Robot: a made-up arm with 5 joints. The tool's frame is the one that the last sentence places.
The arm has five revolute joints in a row. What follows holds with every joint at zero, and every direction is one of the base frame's.
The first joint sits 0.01 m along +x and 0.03 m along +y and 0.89 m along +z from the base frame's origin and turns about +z.
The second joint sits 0.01 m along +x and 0.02 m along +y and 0.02 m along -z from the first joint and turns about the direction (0, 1, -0.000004).
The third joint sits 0.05 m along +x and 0.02 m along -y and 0.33 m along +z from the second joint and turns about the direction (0, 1, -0.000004).
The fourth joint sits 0.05 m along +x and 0.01 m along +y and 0.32 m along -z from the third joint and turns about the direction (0, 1, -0.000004).
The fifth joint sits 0.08 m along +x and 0.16 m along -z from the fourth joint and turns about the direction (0, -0.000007, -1).
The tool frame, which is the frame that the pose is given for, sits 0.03 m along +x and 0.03 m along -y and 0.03 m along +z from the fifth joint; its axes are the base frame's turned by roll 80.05, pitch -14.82 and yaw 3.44 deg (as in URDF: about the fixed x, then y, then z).
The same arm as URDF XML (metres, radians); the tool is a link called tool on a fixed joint. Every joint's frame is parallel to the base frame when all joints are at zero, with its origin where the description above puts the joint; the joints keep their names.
<robot name="arm">
<joint name="tool_fixed" type="fixed"><parent link="link5"/><child link="tool"/><origin xyz="0.03 -0.03 0.03" rpy="1.3971 -0.2587 0.06"/></joint>
<joint name="joint 5" type="continuous"><parent link="link4"/><child link="link5"/><origin xyz="0.08 0 -0.16"/><axis xyz="0 0 -1"/></joint>
<joint name="joint 4" type="continuous"><parent link="link3"/><child link="link4"/><origin xyz="0.05 0.01 -0.32"/><axis xyz="0 1 0"/></joint>
<joint name="joint 3" type="continuous"><parent link="link2"/><child link="link3"/><origin xyz="0.05 -0.02 0.33"/><axis xyz="0 1 0"/></joint>
<joint name="joint 2" type="continuous"><parent link="link1"/><child link="link2"/><origin xyz="0.01 0.02 -0.02"/><axis xyz="0 1 0"/></joint>
<joint name="joint 1" type="continuous"><parent link="base"/><child link="link1"/><origin xyz="0.01 0.03 0.89"/><axis xyz="0 0 1"/></joint>
<link name="base"/>
<link name="link1"/>
<link name="link2"/>
<link name="link3"/>
<link name="link4"/>
<link name="link5"/>
<link name="tool"/>
</robot>

